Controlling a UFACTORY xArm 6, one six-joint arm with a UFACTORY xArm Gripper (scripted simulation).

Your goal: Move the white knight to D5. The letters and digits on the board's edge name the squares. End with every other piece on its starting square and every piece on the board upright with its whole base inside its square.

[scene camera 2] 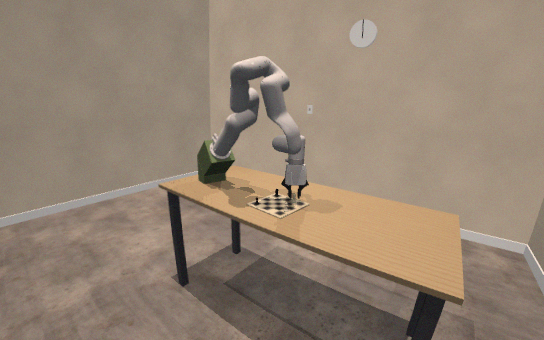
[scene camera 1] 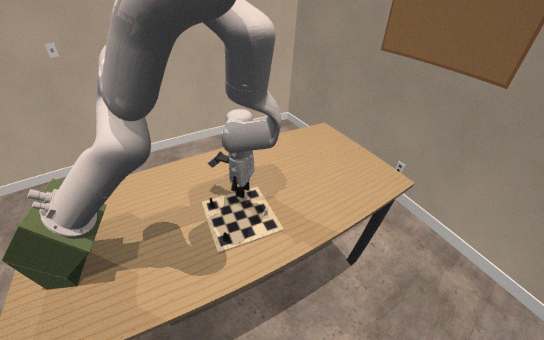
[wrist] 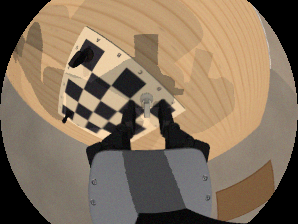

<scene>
A chessboard shows in scene camera 2, in scene camera 1 (242,219) and in the wrist view. One and the same spot on the chessboard: (wrist: 96,93) is (scene camera 2: 277,200).
</scene>
